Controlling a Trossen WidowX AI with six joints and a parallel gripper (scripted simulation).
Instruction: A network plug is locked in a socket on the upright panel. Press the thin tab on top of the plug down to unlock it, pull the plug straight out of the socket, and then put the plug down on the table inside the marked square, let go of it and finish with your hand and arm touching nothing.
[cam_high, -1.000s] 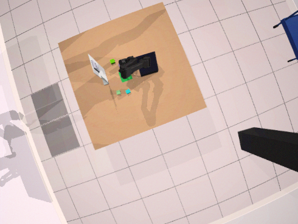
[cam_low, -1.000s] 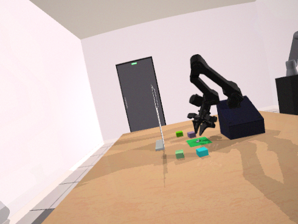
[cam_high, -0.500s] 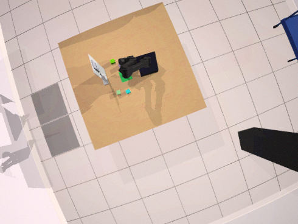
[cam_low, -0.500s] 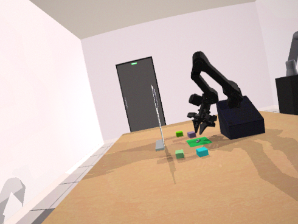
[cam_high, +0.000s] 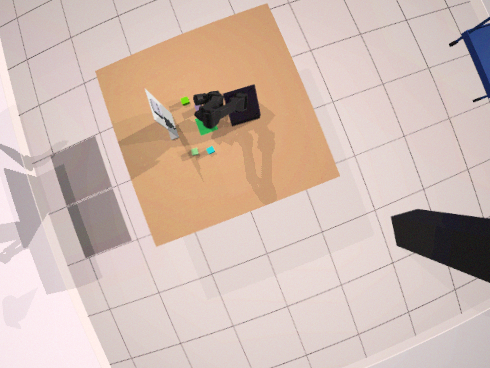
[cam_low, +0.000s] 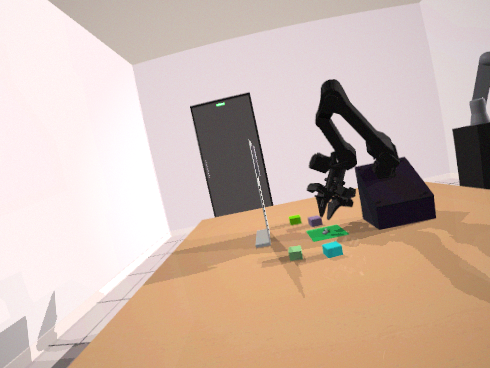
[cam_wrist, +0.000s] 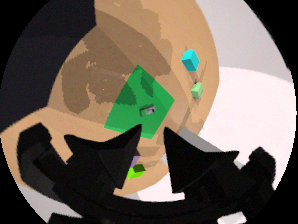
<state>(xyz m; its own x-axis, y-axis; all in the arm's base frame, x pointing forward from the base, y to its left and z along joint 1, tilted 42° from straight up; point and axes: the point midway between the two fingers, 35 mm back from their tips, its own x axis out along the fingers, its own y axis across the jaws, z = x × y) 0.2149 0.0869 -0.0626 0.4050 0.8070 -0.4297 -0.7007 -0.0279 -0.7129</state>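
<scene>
Now: the plug 40 mm below my gripper tip, 20 mm to the left of it and 10 mm ahead of it. Also, from my gripper tip: purple cube: 100 mm to the right, 30 mm below, 30 mm ahead; cyan cube: 190 mm to the left, 30 mm below, 20 mm ahead; green marked square: 50 mm below, 20 mm to the left.
</scene>
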